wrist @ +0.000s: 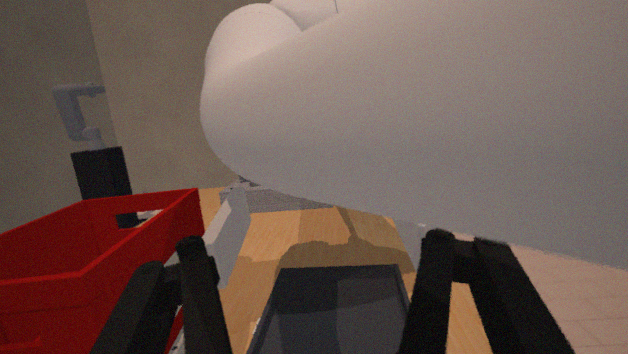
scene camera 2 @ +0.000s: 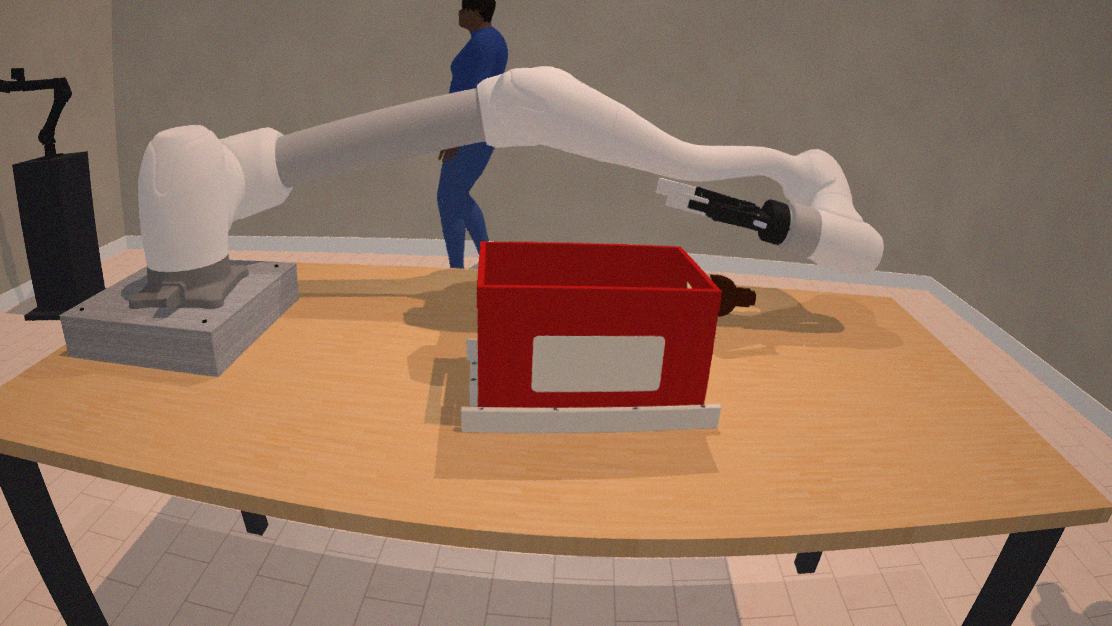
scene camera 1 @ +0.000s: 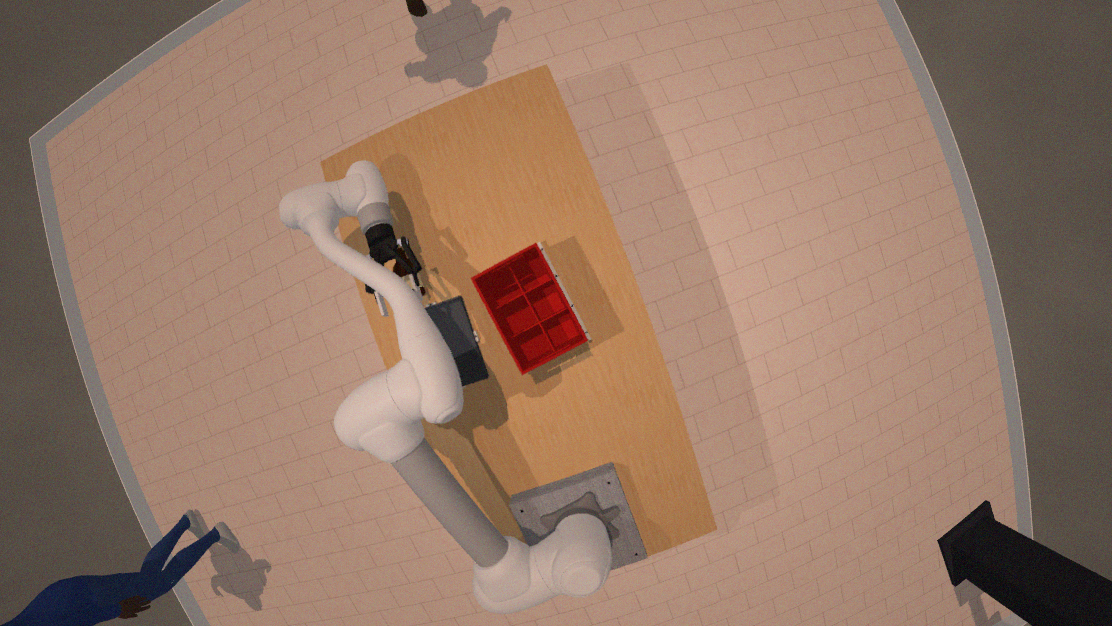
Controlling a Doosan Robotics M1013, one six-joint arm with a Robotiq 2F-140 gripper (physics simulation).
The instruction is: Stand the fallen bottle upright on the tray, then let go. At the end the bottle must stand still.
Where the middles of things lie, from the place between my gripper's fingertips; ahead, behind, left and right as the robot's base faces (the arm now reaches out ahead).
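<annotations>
Brown bottle point(scene camera 2: 732, 296): my hand 18 cm above it, 11 cm short of it. Red crate point(scene camera 2: 560, 325): from my hand, 13 cm below, 17 cm behind, 26 cm to the right. Dark grey tray point(scene camera 1: 451, 318): from my hand, 21 cm below, 2 cm to the left, 13 cm behind.
</annotations>
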